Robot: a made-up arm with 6 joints. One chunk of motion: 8 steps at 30 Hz.
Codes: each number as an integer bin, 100 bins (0 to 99) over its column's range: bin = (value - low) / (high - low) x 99, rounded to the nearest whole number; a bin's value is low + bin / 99 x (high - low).
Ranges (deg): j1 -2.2..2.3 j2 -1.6..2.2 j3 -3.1..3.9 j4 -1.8..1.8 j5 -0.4..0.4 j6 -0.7..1
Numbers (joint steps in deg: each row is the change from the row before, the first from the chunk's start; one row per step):
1: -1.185 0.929 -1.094 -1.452 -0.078 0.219
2: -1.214 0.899 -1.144 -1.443 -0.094 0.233
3: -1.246 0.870 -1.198 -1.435 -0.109 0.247
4: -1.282 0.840 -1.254 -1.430 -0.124 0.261
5: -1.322 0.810 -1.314 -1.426 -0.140 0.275
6: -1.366 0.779 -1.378 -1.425 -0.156 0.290
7: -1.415 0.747 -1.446 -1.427 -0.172 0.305
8: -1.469 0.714 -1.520 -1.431 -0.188 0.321
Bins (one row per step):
1: 22 66 28 10 40 54
2: 22 65 28 10 38 54
3: 21 64 27 10 36 55
4: 20 64 26 10 34 56
5: 19 63 25 10 32 57
6: 18 62 24 10 30 58
7: 17 61 23 10 28 59
8: 16 60 22 10 26 59

